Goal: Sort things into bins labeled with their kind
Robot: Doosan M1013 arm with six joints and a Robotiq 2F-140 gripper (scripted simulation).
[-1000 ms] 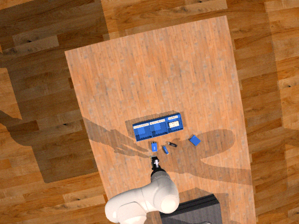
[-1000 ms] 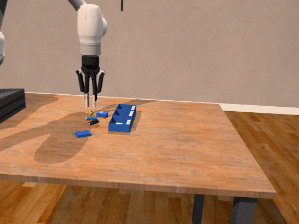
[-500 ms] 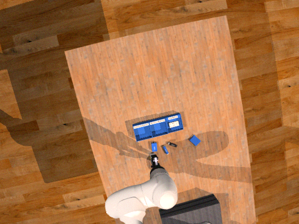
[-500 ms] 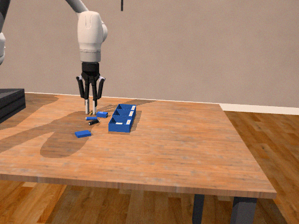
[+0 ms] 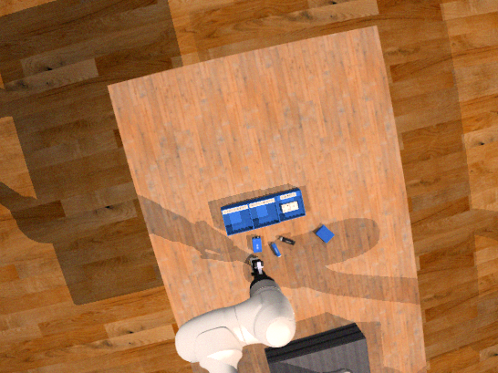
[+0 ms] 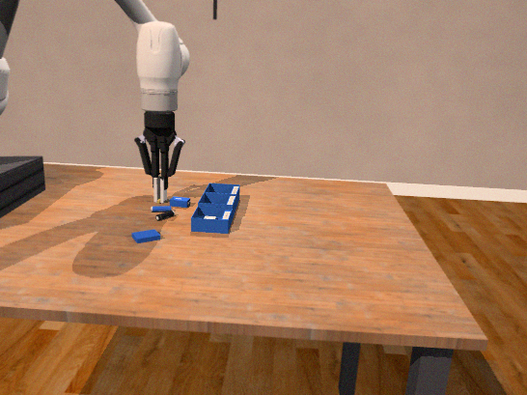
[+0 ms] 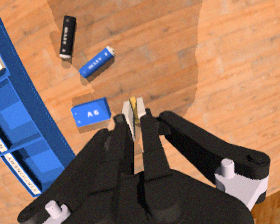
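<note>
My gripper is now 3 cm above the small yellow piece and 1 cm to the right of it. From my hand the other things lie so: blue cylinder (7 cm to the right, 3 cm below, 3 cm ahead); then blue rectangular battery (7 cm ahead, 2 cm below, 1 cm to the right); then black cylindrical battery (11 cm to the right, 6 cm ahead, 3 cm below).
</note>
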